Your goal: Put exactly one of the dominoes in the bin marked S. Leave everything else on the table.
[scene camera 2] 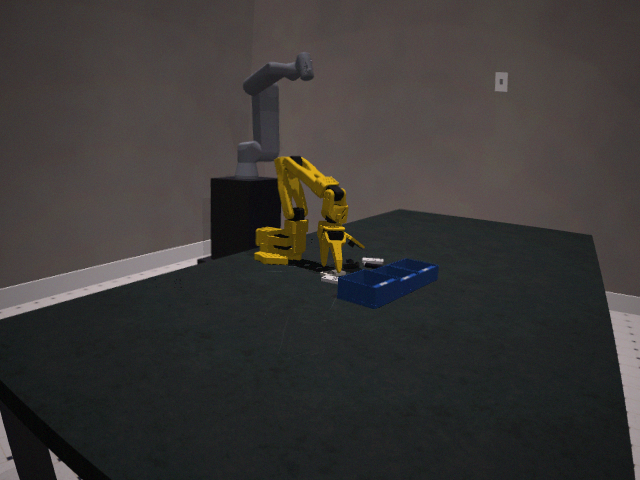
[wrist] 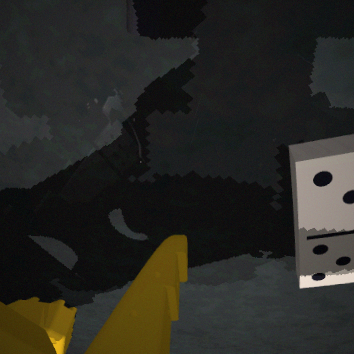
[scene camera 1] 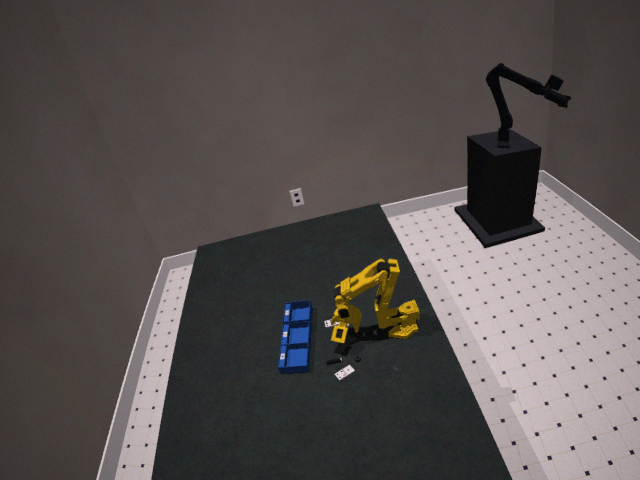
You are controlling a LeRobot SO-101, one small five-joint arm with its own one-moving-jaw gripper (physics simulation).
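Observation:
A white domino lies flat away from the arm. More white pieces, at least one a domino, lie by the jaws, partly hidden in scene camera 1. In the wrist view a domino lies at the right, apart from the jaws. My gripper is open and empty, pointing down low over the table, with a gap between its jaws. A blue tray has three compartments, which look empty, with white labels. The label letters are too small to read, so I cannot tell which is S.
A black cylinder and a small dark round piece lie between the arm and the separate domino. The dark table carries everything. Another robot arm stands on a black pedestal beyond the table.

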